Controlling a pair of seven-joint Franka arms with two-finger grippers.
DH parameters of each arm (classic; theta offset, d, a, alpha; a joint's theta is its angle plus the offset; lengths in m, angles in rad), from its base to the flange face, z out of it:
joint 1: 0 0.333 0 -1.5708
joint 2: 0 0 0 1.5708
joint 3: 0 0.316 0.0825 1.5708
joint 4: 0 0 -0.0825 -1.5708
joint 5: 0 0.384 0 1.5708
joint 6: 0 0 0.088 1.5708
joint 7: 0 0.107 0 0
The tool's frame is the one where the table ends.
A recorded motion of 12 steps. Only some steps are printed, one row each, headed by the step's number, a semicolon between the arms.
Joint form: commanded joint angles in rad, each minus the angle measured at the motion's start. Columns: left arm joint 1, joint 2, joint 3, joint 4, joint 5, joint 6, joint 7; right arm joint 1, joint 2, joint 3, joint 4, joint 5, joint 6, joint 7.
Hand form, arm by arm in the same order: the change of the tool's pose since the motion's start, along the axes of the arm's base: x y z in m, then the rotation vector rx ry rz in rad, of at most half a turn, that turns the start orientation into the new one. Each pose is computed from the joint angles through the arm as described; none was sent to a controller.
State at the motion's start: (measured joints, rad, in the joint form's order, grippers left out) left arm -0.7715 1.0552 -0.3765 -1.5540 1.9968 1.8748 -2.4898; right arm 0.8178 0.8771 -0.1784 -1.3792 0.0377 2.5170 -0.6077
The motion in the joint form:
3: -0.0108 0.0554 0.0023 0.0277 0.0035 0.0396 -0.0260; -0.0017 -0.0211 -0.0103 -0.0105 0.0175 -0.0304 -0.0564
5: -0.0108 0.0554 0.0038 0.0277 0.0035 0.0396 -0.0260; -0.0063 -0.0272 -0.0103 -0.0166 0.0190 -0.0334 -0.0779
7: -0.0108 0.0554 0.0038 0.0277 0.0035 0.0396 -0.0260; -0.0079 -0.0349 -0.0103 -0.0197 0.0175 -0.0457 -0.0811
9: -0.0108 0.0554 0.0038 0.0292 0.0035 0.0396 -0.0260; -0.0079 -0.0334 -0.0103 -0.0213 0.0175 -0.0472 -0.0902
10: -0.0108 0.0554 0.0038 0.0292 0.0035 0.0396 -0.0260; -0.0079 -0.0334 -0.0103 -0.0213 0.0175 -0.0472 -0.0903
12: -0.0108 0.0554 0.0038 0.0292 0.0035 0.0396 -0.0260; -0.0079 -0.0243 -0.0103 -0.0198 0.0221 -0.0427 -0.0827
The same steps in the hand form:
3: -0.0123 -0.0014 -0.0291 -0.0152 0.0504 -0.0178; 0.0029 -0.0080 0.0084 -0.0189 0.0145 0.0304
5: -0.0116 -0.0009 -0.0293 -0.0143 0.0495 -0.0171; 0.0044 -0.0117 0.0099 -0.0247 0.0163 0.0445
7: -0.0116 -0.0009 -0.0293 -0.0143 0.0495 -0.0171; 0.0045 -0.0134 0.0128 -0.0301 0.0223 0.0453
9: -0.0112 -0.0012 -0.0288 -0.0154 0.0486 -0.0167; 0.0041 -0.0140 0.0108 -0.0354 0.0251 0.0537
10: -0.0112 -0.0012 -0.0288 -0.0154 0.0486 -0.0167; 0.0041 -0.0140 0.0108 -0.0354 0.0251 0.0538
12: -0.0112 -0.0012 -0.0288 -0.0154 0.0486 -0.0167; 0.0039 -0.0141 0.0052 -0.0332 0.0293 0.0443

